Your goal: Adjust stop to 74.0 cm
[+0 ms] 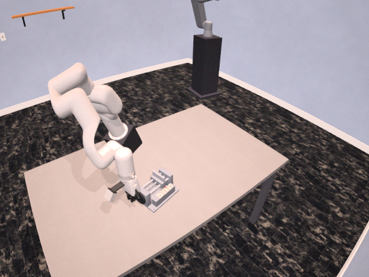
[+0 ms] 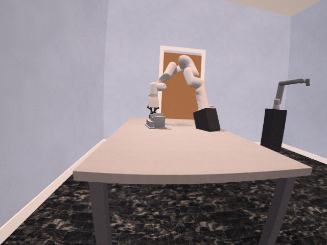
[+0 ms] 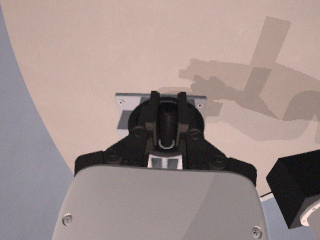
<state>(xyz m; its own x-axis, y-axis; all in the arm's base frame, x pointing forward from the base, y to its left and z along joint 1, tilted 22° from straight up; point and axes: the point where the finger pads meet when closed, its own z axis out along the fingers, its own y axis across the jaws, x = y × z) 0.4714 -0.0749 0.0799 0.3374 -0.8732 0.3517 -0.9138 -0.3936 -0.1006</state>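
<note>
Right now the black handwheel is 20 mm to the left of my hand, 10 mm below it and 10 mm behind it. Also, from my hand: handwheel knob: 10 mm to the left; sliding stop block: 180 mm to the left, 50 mm behind, 20 mm below.
</note>
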